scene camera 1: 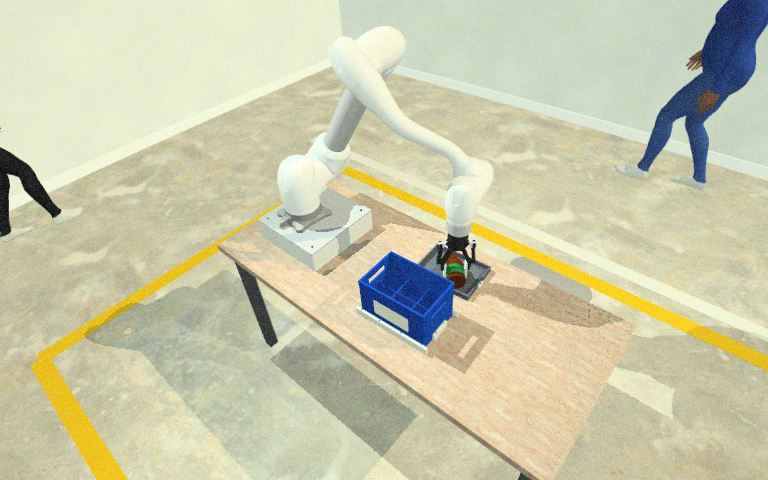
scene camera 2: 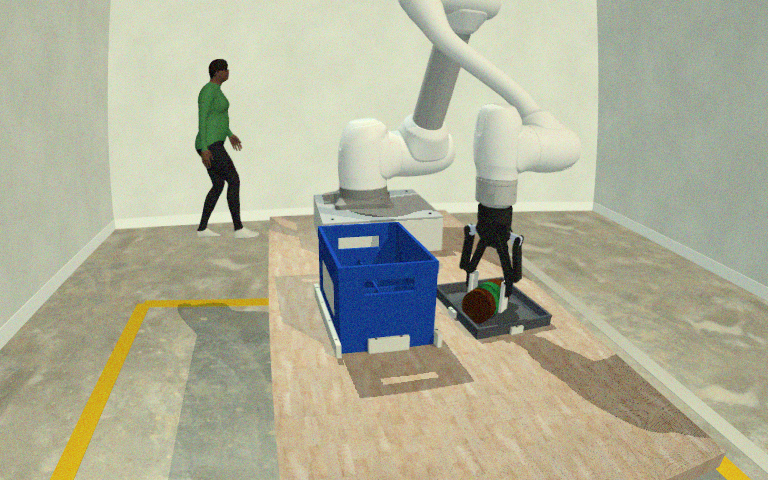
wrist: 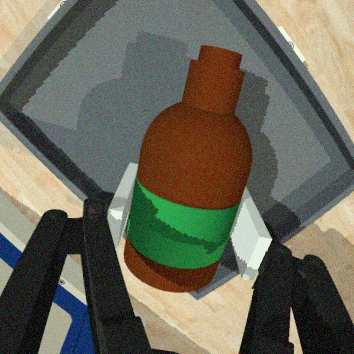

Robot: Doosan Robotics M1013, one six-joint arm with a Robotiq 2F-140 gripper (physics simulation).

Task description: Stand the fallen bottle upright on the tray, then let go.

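Frame: origin at the arm's base, x ahead, y right, z down, level; metres.
Where they show: gripper, fingertip midpoint: point(wrist: 183, 191); arm's base, origin of the base link: point(scene camera 1: 304, 214) point(scene camera 2: 363, 201).
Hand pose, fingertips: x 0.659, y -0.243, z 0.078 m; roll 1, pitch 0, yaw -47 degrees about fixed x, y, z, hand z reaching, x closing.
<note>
Each offset is from my fingertips to the top centre of the thing. "spot": to the spot under its first point. Level surfaces: height alone.
The brown bottle @(dx -0.019, dy -0.018, dz -0.053 m) point(scene camera 1: 456, 278) point(scene camera 2: 479, 305) point(wrist: 195, 155) with a green label band lies on its side in the dark grey tray @(spot: dx +0.048, dy -0.102, dz +0.022 m) point(scene camera 1: 480, 272) point(scene camera 2: 533, 323) point(wrist: 295, 135). Its base is near one tray corner and its neck points across the tray floor in the wrist view. My gripper point(scene camera 1: 456, 269) point(scene camera 2: 488, 290) point(wrist: 183, 191) points down and is shut on the bottle, with one pale pad on each side of the green band. The frames do not clearly show whether the bottle's underside touches the tray.
A blue divided crate @(dx -0.007, dy +0.252, dz -0.148 m) point(scene camera 1: 421, 322) point(scene camera 2: 390, 311) point(wrist: 87, 330) stands close beside the tray on the wooden table @(dz +0.027 m) point(scene camera 1: 526, 390) point(scene camera 2: 362, 435). The arm's pale base box point(scene camera 1: 339, 243) point(scene camera 2: 421, 234) is behind the crate. People point(scene camera 1: 736, 56) point(scene camera 2: 212, 118) stand away from the table.
</note>
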